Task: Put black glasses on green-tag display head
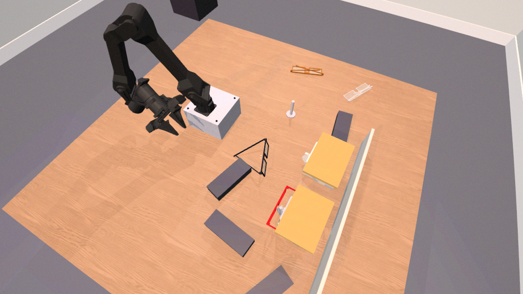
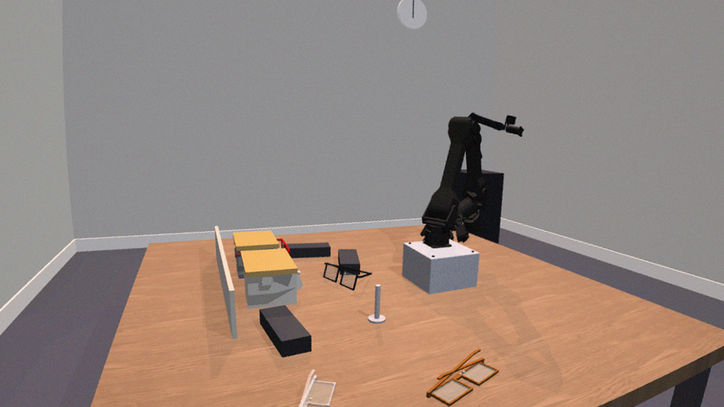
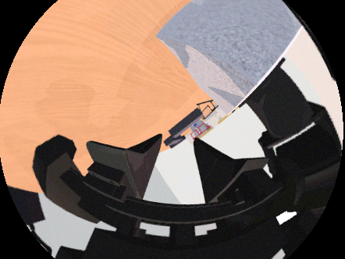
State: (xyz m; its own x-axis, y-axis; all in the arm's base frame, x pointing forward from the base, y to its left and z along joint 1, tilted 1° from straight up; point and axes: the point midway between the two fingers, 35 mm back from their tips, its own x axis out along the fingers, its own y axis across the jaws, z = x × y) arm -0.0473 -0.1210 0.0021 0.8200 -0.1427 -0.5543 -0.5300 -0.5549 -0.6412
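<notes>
Right now the white peg is 30 cm ahead of my gripper tip, 34 cm to the left of it and 6 cm below it. Round my gripper tip: thin white panel: 62 cm ahead, 4 cm to the left, 3 cm below.
</notes>
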